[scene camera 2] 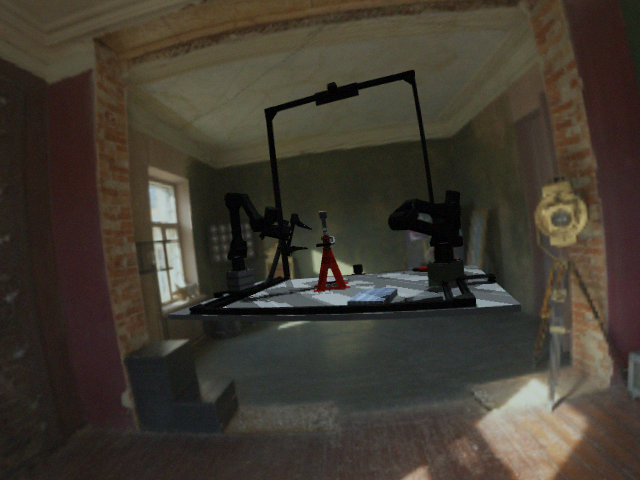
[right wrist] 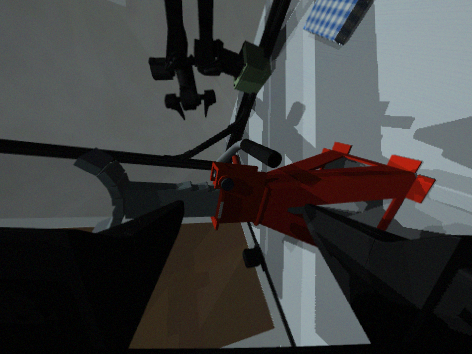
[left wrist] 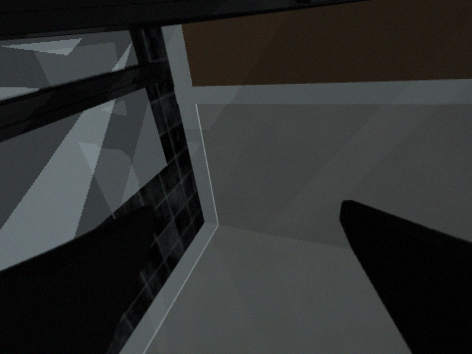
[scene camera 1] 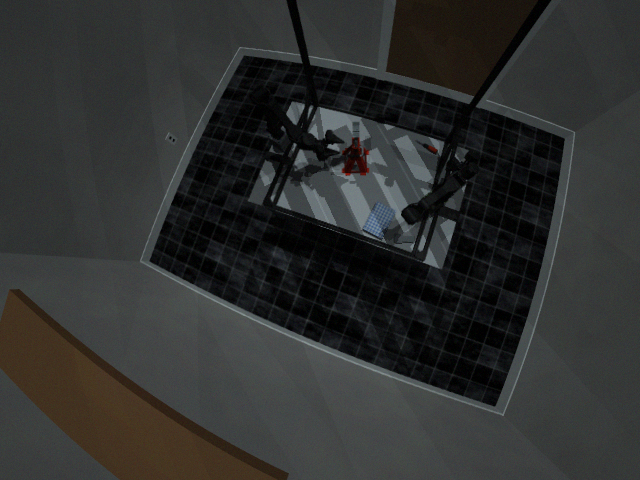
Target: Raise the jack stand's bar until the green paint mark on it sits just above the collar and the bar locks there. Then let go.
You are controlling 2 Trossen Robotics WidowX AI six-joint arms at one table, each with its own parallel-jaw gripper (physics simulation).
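Observation:
Left gripper of mine (left wrist: 247, 212) and (right wrist: 195, 118): open, holding nothing. My right gripper (right wrist: 245, 208): visible. Grey bar (right wrist: 132, 199): visible.

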